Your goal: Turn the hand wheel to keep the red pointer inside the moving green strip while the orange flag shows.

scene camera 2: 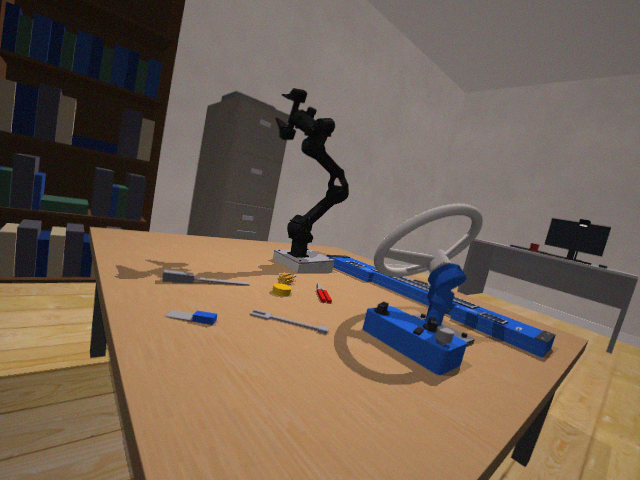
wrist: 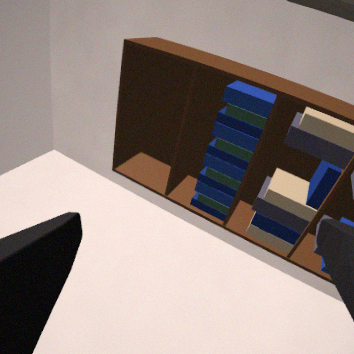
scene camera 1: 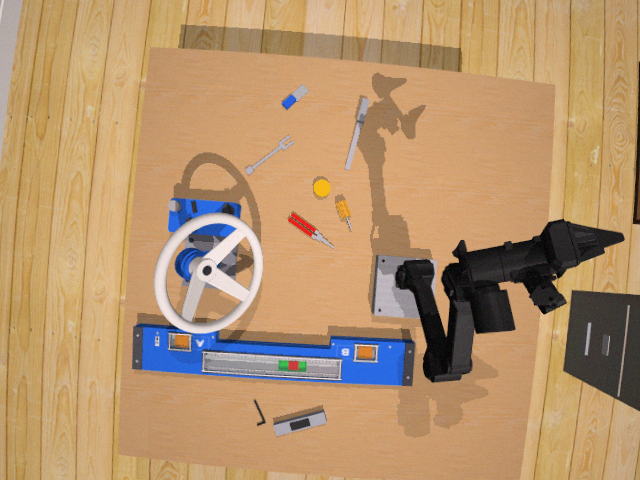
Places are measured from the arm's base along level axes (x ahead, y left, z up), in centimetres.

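Pixels of known places: gripper, fingertip midpoint: (scene camera 2: 279, 106) (wrist: 201, 227) (scene camera 1: 613, 243); arm's base, origin of the base link: (scene camera 2: 298, 254) (scene camera 1: 407, 277).
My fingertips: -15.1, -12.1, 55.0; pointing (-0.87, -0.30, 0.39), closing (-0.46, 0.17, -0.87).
For each thing: its top centre in the pictures, then the offset to it from my fingertips, as dx, dy, dz. "spot": a spot on its surface instead. Level surfaces: height alone.
- white hand wheel, surface spot: (scene camera 1: 160, 281) spot: +74.8, +16.8, -26.6
- red pointer, surface spot: (scene camera 1: 293, 365) spot: +45.4, +41.7, -55.5
- green strip, surface spot: (scene camera 1: 282, 365) spot: +48.6, +42.0, -55.5
- orange flag, surface spot: (scene camera 1: 181, 341) spot: +79.1, +38.6, -55.5
- Red-handled pliers, middle of its top: (scene camera 1: 312, 232) (scene camera 2: 322, 290) +44.3, +2.0, -58.5
- yellow disc, middle of its top: (scene camera 2: 282, 286) (scene camera 1: 322, 187) +42.9, -11.4, -57.6
- grey bar-shaped tool, middle of its top: (scene camera 1: 299, 424) +41.5, +60.5, -57.5
- table, its level: dz -59.5
The white hand wheel (scene camera 1: 160, 281) (scene camera 2: 476, 223) stands tilted on its blue column at the left of scene camera 1. The blue gauge housing (scene camera 1: 382, 374) (scene camera 2: 516, 338) lies in front of it. In its slot the red pointer (scene camera 1: 293, 365) is inside the green strip (scene camera 1: 282, 365), which shows on both sides of it. An orange flag (scene camera 1: 181, 341) shows in window A and another orange flag (scene camera 1: 365, 352) in window B. My gripper (scene camera 1: 612, 241) (scene camera 2: 281, 109) (wrist: 201, 227) is open and empty, raised high beyond the table's right edge, far from the wheel.
A blue box (scene camera 1: 178, 222) (scene camera 2: 403, 338) with knobs stands by the wheel. Red-handled pliers (scene camera 1: 302, 224) (scene camera 2: 324, 295), a yellow disc (scene camera 1: 321, 188) (scene camera 2: 281, 289) and a grey bar-shaped tool (scene camera 1: 299, 422) lie on the table (scene camera 1: 465, 155). A bookshelf (wrist: 145, 45) shows beyond the fingers.
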